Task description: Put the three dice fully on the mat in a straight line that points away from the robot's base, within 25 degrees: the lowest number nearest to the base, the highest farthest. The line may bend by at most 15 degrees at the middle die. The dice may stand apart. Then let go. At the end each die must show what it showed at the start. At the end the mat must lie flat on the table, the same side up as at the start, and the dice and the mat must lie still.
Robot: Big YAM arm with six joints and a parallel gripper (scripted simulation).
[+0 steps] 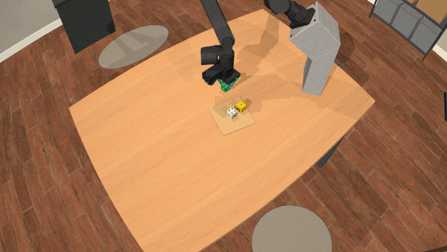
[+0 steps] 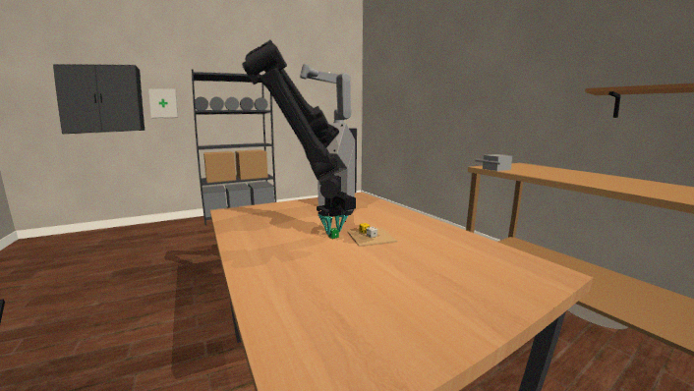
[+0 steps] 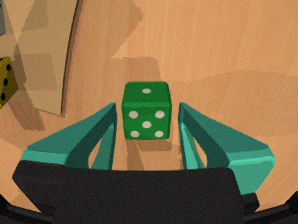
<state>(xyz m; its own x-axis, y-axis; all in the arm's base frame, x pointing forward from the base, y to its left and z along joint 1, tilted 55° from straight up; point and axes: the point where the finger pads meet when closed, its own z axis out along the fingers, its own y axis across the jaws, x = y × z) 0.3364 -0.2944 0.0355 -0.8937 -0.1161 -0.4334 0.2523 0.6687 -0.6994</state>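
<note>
My gripper is now 1 cm above the green die. From my hand the other things lie so: yellow die: 11 cm to the left, 6 cm ahead; tan mat: 10 cm ahead, 9 cm to the left, 2 cm below; white die: 11 cm ahead, 9 cm to the left.
</note>
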